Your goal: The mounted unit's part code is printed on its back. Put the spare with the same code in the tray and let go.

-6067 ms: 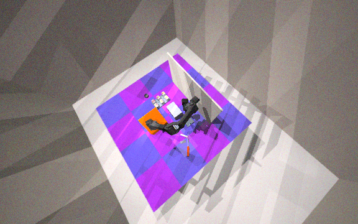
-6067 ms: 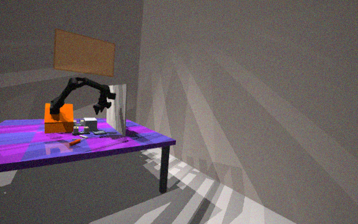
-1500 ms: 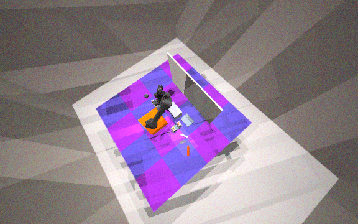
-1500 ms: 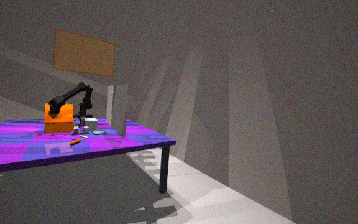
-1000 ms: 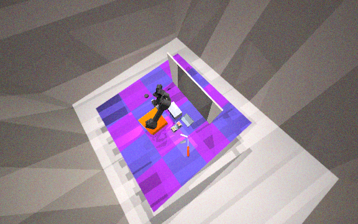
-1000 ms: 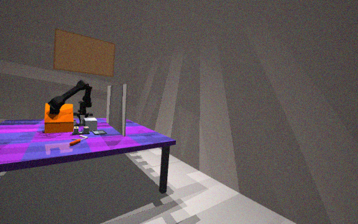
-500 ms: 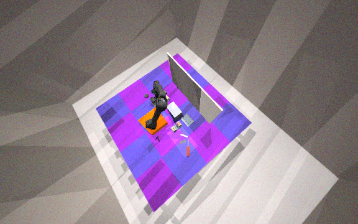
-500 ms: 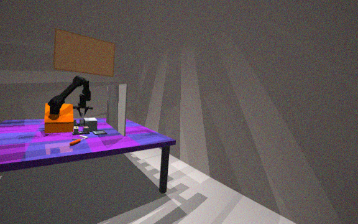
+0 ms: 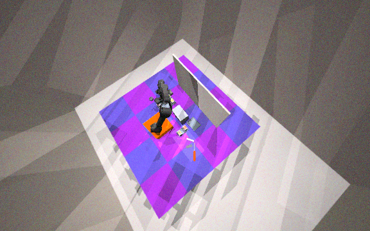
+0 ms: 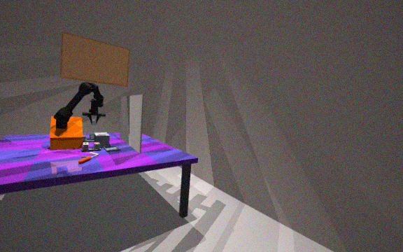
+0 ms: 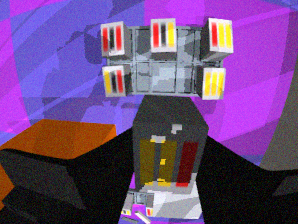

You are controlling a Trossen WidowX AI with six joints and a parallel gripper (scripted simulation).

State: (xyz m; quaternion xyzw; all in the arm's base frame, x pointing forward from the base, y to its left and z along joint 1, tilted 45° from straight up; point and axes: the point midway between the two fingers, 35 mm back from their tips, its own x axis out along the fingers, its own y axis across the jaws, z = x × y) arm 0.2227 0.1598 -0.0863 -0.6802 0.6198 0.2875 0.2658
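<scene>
The shallow grey tray is 330 mm to the right of my gripper tip, 160 mm below it and 120 mm ahead of it. The rest, counted from my gripper tip: dark spare 20 mm above; then unit 160 mm to the right, 120 mm below, 60 mm ahead; then dark disc 210 mm to the left, 160 mm below, 120 mm behind.
</scene>
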